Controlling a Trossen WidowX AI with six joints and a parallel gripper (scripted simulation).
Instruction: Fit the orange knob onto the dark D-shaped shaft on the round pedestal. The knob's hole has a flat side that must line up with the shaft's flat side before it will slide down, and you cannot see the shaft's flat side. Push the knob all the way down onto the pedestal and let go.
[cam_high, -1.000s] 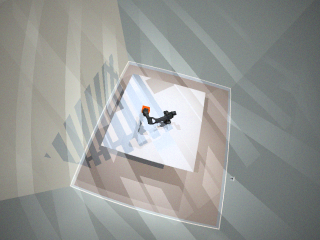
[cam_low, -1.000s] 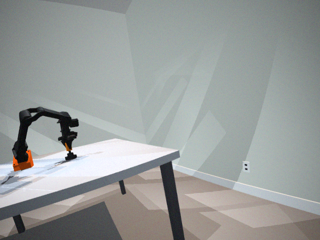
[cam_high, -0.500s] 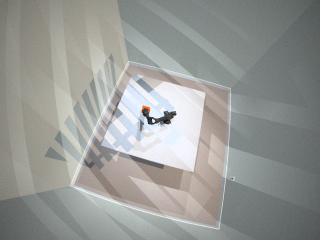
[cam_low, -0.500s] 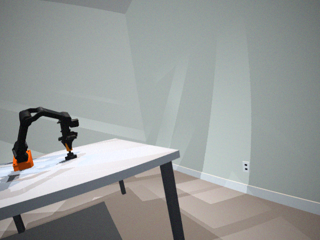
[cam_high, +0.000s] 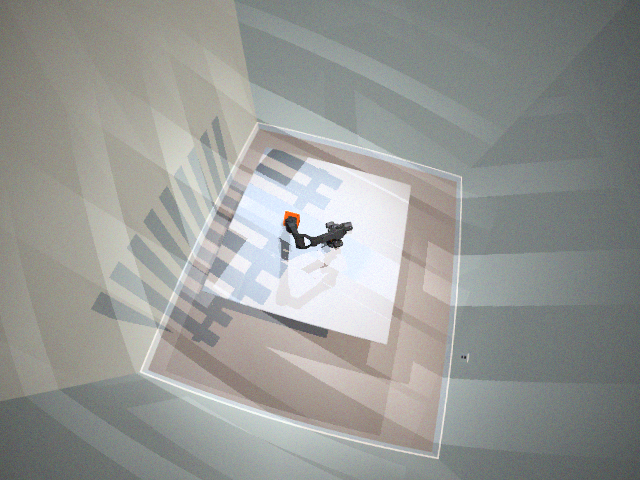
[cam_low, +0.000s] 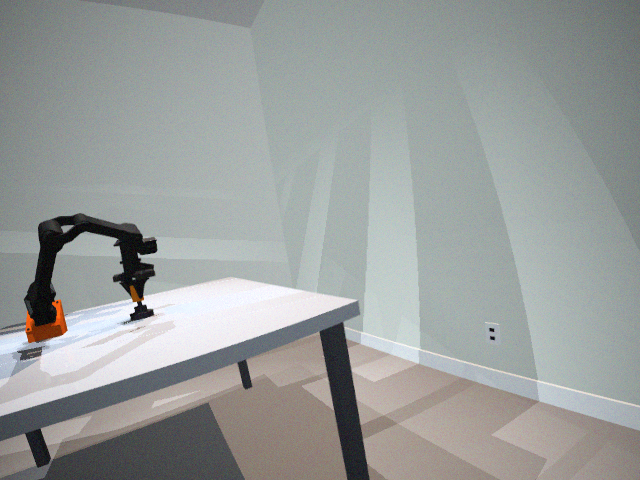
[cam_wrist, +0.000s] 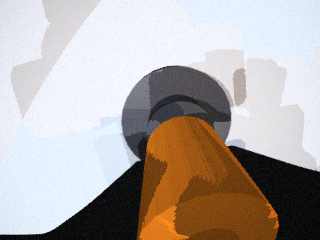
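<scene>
Right now the orange knob is 20 mm above my gripper tip. Round my gripper tip: dark round pedestal: 40 mm below.
</scene>
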